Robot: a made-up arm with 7 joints. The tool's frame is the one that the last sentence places. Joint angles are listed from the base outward.
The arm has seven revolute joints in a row. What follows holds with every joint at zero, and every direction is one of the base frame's. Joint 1 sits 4.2 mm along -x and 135.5 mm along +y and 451.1 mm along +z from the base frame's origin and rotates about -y. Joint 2 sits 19 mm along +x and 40.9 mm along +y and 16.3 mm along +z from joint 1 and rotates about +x. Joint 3 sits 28.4 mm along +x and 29.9 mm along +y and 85.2 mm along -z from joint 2 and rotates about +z. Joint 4 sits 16.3 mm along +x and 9.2 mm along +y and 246.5 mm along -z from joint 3 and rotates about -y. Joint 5 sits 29.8 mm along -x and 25.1 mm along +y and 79.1 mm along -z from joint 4 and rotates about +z. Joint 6 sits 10.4 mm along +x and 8.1 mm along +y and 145.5 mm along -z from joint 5 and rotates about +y. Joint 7 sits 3.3 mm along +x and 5.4 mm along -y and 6.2 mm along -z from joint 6 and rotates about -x. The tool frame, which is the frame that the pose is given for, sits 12.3 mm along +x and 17.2 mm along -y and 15 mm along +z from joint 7; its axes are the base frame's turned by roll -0.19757, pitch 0.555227 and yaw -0.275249 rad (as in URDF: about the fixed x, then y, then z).
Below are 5 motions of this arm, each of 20 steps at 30 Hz.
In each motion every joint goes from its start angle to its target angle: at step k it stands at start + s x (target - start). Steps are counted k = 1, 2, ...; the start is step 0. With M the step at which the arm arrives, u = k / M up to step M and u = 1 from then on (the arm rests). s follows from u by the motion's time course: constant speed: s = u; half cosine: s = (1 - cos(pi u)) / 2; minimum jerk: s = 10 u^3 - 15 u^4 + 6 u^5.
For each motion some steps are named. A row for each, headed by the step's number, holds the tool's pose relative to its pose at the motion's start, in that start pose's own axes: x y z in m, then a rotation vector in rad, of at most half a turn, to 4 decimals.
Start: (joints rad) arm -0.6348 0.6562 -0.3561 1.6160 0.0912 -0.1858 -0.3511
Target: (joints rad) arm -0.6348 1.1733 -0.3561 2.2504 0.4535 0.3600 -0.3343
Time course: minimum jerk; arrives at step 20
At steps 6, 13, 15, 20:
6: 0.0183 0.0277 0.0119 -0.0086 0.0093 -0.0297
13: 0.0929 0.1011 0.0757 -0.1100 0.0592 -0.1997
15: 0.1092 0.1112 0.0930 -0.1433 0.0764 -0.2522
20: 0.1218 0.1177 0.1072 -0.1713 0.0921 -0.2976

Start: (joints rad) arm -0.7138 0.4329 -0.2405 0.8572 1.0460 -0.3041 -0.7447
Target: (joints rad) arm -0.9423 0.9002 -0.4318 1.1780 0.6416 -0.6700 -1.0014
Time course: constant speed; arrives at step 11
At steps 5, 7, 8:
5: 0.0332 0.0465 0.0238 0.1317 -0.3550 -0.1661
7: 0.0436 0.0615 0.0354 0.1552 -0.4886 -0.2399
8: 0.0481 0.0683 0.0416 0.1603 -0.5526 -0.2783

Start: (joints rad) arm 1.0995 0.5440 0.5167 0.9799 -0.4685 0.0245 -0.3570
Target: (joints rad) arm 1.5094 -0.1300 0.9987 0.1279 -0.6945 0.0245 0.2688
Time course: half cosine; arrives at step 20
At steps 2, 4, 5, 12, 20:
2: -0.0023 -0.0070 0.0011 -0.0302 0.0198 -0.0020
4: -0.0082 -0.0282 0.0061 -0.1223 0.0740 -0.0082
5: -0.0118 -0.0440 0.0112 -0.1922 0.1098 -0.0130
12: -0.0097 -0.2047 0.1347 -1.0258 0.3074 -0.0841
20: 0.0248 -0.2762 0.2863 -1.6810 0.2648 -0.1783

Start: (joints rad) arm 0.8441 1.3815 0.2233 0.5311 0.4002 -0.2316 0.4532
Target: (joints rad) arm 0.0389 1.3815 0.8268 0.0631 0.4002 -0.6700 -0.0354
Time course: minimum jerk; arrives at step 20
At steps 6, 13, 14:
6: -0.0235 -0.0077 -0.0072 0.0875 0.0570 0.0375
13: -0.1129 -0.0296 -0.0071 0.4492 0.2488 0.1192
14: -0.1234 -0.0313 -0.0043 0.4960 0.2683 0.1230

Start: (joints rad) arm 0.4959 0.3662 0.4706 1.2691 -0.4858 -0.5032 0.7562
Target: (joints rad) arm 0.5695 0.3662 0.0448 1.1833 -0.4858 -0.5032 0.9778
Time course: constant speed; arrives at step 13
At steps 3, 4, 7, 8, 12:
3: 0.0173 -0.0008 -0.0121 -0.0935 -0.0597 -0.0854
4: 0.0231 -0.0012 -0.0159 -0.1243 -0.0789 -0.1148
7: 0.0404 -0.0032 -0.0264 -0.2160 -0.1341 -0.2053
8: 0.0462 -0.0041 -0.0296 -0.2462 -0.1517 -0.2364
12: 0.0691 -0.0087 -0.0413 -0.3658 -0.2179 -0.3643

